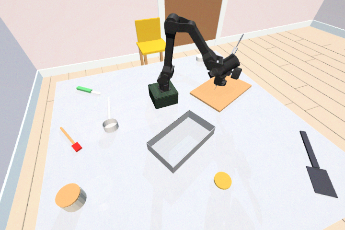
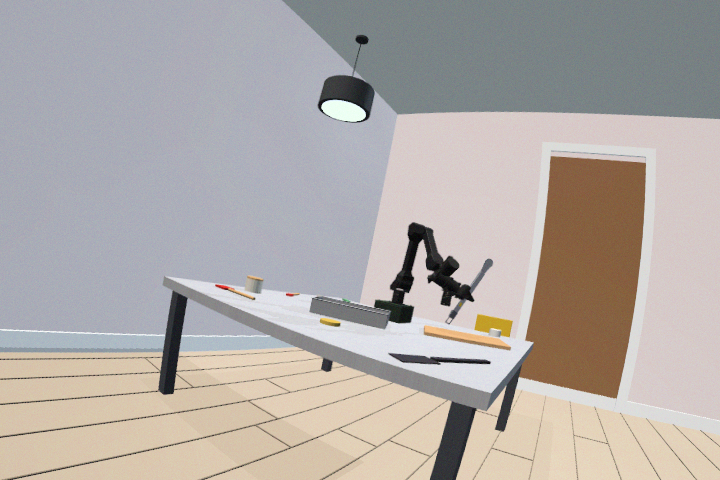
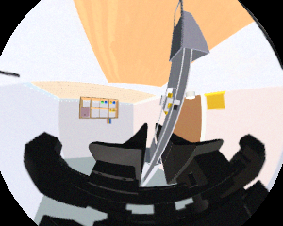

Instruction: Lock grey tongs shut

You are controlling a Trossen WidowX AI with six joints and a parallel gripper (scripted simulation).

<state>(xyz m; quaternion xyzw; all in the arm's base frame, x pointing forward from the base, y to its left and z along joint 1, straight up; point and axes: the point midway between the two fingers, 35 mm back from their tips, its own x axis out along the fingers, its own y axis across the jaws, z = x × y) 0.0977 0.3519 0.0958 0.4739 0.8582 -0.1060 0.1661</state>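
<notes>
Right now the wooden board is 160 mm below my gripper tip. Round my gripper tip: roasting tin: 430 mm to the right, 260 mm ahead, 140 mm below; white cup: 410 mm behind, 150 mm below, 80 mm to the left; black spatula: 610 mm ahead, 160 mm below, 50 mm to the left.
</notes>
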